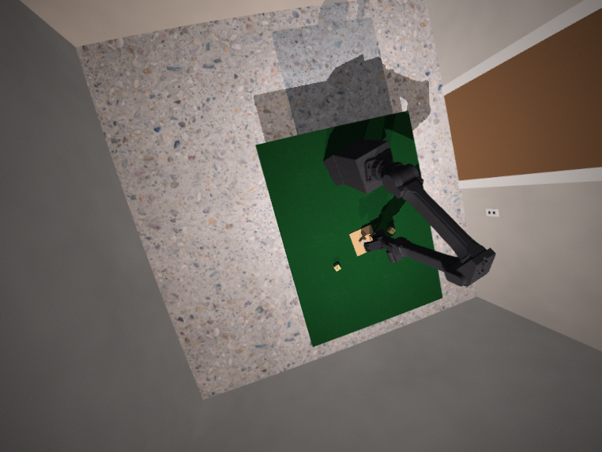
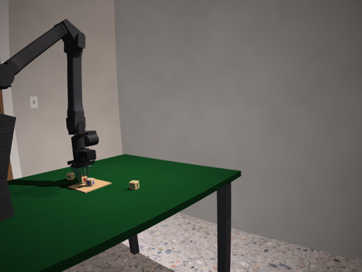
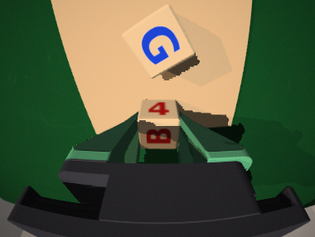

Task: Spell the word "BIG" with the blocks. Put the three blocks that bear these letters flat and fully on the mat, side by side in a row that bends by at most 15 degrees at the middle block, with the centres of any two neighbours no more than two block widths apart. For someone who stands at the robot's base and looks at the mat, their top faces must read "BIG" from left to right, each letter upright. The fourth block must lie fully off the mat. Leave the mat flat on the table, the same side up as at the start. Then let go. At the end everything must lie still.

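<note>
Now: hand right at the B block. Also, from my hand: I block 120 mm to the left; tan mat 50 mm to the right, 20 mm below.
</note>
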